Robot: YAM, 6 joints.
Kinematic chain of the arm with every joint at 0, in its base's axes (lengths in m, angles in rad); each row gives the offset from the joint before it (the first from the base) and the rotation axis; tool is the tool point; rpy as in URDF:
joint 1: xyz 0 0 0.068 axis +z
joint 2: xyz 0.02 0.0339 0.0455 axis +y
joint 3: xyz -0.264 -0.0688 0 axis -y
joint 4: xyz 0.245 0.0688 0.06 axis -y
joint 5: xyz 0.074 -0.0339 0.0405 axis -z
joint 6: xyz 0.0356 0 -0.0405 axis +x
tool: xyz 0 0 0 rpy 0 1.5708 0
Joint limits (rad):
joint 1: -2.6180..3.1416
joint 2: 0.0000..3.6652
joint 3: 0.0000..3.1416
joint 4: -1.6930..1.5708
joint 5: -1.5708..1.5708
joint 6: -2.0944..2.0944
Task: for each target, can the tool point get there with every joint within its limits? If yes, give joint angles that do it. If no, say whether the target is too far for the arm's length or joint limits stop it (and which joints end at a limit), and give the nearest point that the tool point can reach.
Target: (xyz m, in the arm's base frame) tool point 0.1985 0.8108 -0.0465
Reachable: no: too far | nearest point 0.1508 0.6159 -0.0071 | short by 0.204 m
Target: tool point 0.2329 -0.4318 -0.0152
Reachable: yes | joints -1.0080 2.7303 1.5374 0.8538 1.2205 -1.0199
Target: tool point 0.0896 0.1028 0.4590
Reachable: yes | joints 0.8762 0.7695 1.2065 -0.4029 0.0863 -0.1178
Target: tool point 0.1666 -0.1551 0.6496
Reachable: yes | joints 2.2666 1.0000 2.4590 0.9500 0.9281 -0.0060
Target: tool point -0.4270 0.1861 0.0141
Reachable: yes | joints 2.6682 2.5072 1.4872 0.0423 -0.9530 0.8921
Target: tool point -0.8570 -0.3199 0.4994
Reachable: no: too far | nearest point -0.5185 -0.2839 0.3633 | short by 0.367 m
